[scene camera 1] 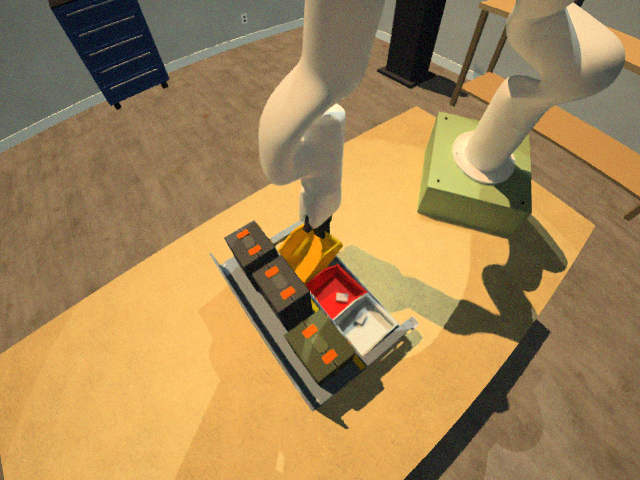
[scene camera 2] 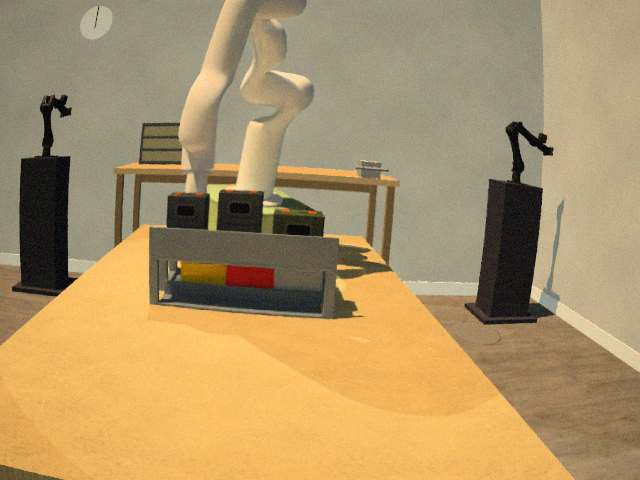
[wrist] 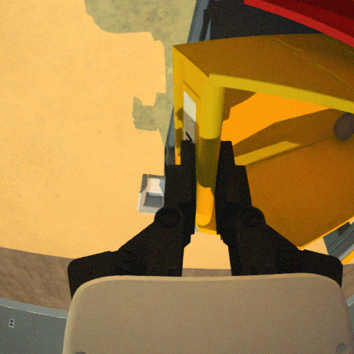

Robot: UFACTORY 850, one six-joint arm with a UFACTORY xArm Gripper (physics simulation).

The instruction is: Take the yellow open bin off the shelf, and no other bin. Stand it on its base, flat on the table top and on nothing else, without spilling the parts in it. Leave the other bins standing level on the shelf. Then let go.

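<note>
My gripper [scene camera 1: 317, 228] [wrist: 204, 159] is shut on the front rim of the yellow open bin [scene camera 1: 293, 243] [scene camera 2: 203, 273] [wrist: 285, 200]. The bin is at the far-left end of the grey shelf [scene camera 1: 241, 285] [scene camera 2: 242, 250]. Its gripped end looks raised above the red bin [scene camera 1: 329, 287] [scene camera 2: 250, 276] [wrist: 320, 17] and the bin looks tipped back; its underside is hidden. A dark round part [wrist: 344, 126] lies inside it. The red bin and the white bin [scene camera 1: 373, 333] [scene camera 2: 298, 279] sit side by side on the shelf, each with a pale part inside. My fingers do not show in scene camera 2.
Two dark boxes [scene camera 1: 249, 241] [scene camera 1: 280, 281] [scene camera 2: 187, 217] [scene camera 2: 240, 217] and an olive box [scene camera 1: 320, 343] [scene camera 2: 317, 222] stand along the shelf's upper back, close behind the bins. The green robot base [scene camera 1: 473, 206] stands on the table [scene camera 1: 129, 361] [scene camera 2: 232, 397] [wrist: 75, 150].
</note>
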